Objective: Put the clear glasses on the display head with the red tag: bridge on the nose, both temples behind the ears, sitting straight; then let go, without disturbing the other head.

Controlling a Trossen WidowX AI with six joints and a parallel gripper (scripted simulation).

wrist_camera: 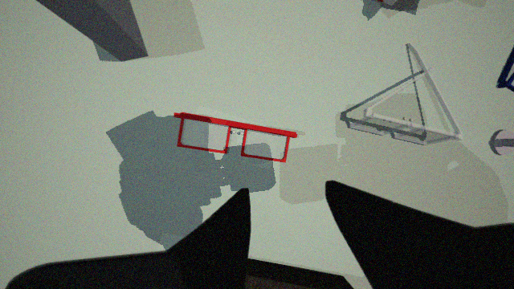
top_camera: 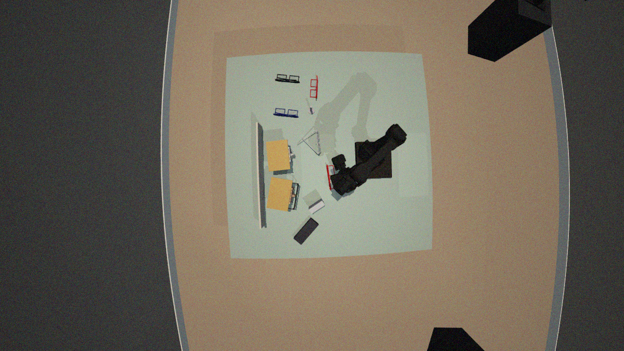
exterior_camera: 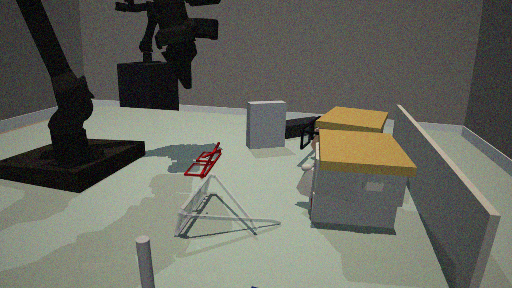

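My gripper tip is 350 mm to the left of the pale round peg, 200 mm short of it and 140 mm above it. Round my gripper tip: wall panel (430 mm ahead, 110 mm below, 80 mm to the left); dark block (370 mm to the left, 140 mm below, 120 mm ahead); white box (200 mm to the left, 110 mm below, 80 mm ahead).
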